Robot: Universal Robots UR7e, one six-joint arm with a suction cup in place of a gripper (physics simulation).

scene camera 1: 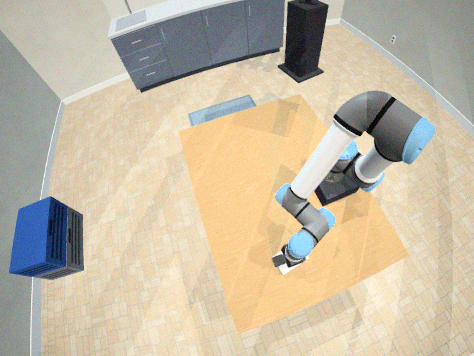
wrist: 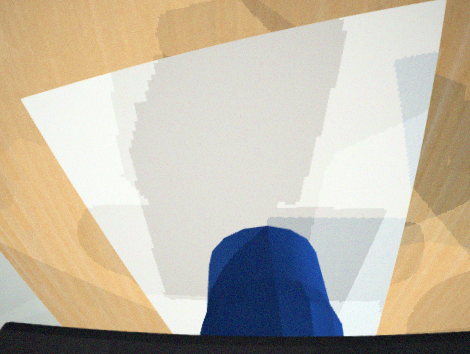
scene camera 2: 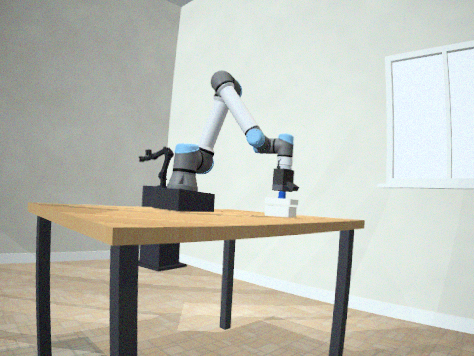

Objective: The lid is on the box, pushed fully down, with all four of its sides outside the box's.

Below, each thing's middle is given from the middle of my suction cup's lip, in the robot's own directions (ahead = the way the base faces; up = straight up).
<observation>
Now: suction cup 30 mm above the white lid [wrist: 318,129].
</observation>
